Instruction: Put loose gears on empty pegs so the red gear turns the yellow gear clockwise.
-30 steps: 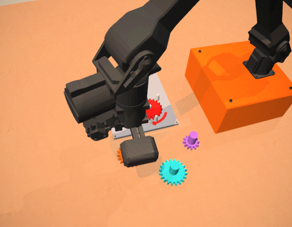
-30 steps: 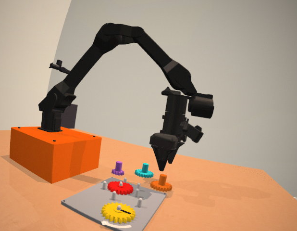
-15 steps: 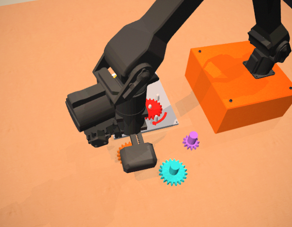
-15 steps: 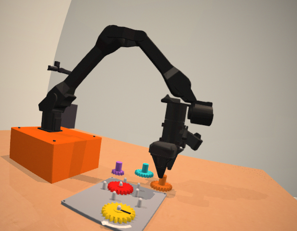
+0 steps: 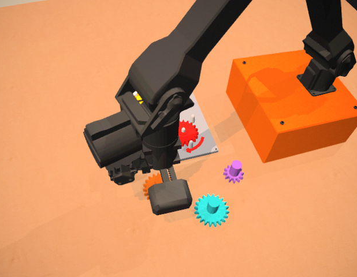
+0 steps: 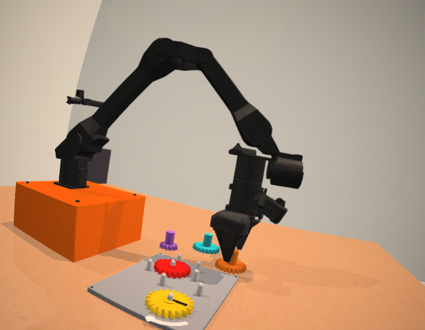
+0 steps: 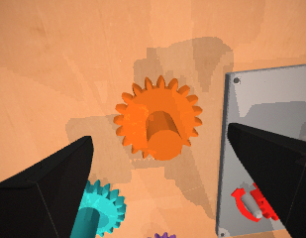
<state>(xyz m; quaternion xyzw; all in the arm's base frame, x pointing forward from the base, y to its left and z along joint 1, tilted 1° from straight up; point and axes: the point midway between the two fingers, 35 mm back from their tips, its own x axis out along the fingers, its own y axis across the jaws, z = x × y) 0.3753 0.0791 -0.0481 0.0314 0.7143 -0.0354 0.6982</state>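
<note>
Right now the yellow striped gear is 4 cm behind my gripper tip, 22 cm to the right of it and 1 cm below it. Also, from my gripper tip: red gear: 9 cm behind, 11 cm to the right, 1 cm below; cyan gear: 8 cm behind, 7 cm to the left, 1 cm below; orange gear: 1 cm below.
</note>
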